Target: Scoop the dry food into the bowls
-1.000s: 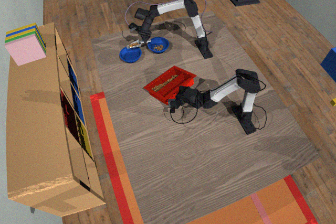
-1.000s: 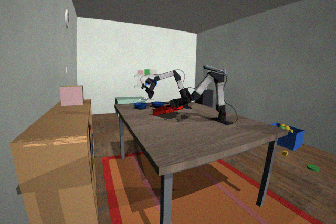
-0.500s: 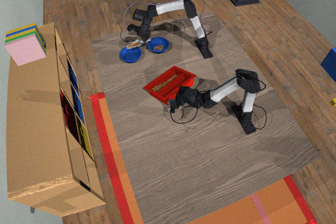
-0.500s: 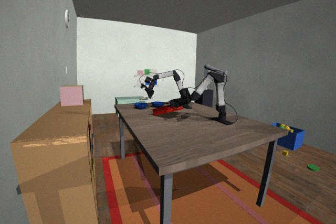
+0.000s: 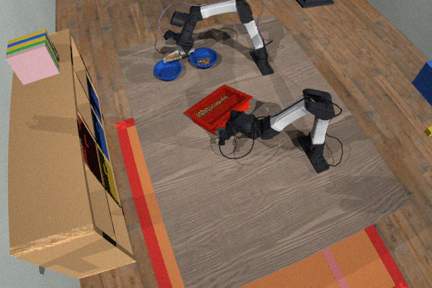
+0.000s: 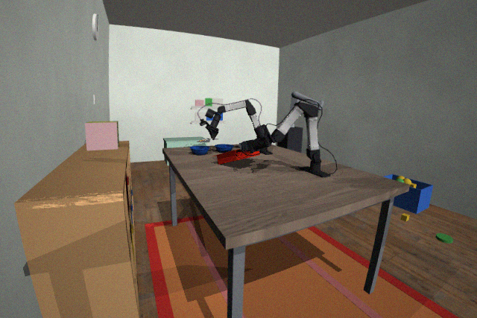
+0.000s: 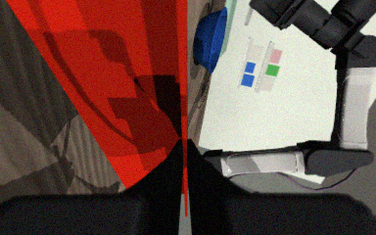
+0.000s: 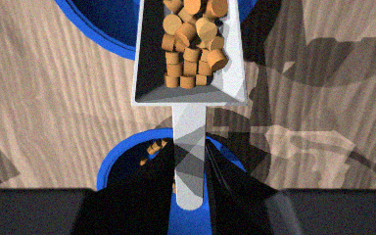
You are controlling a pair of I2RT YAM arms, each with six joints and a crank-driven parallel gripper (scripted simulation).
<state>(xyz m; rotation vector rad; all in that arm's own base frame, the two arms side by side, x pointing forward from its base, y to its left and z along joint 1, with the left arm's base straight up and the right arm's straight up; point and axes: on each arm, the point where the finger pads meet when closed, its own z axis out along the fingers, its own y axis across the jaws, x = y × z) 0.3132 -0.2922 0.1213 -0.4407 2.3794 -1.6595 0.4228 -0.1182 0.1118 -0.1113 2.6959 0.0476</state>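
My right hand is 5 cm short of the grey scoop and 1 cm above it. Also, from my right hand: red box: 6 cm behind, 40 cm to the left, 4 cm below.
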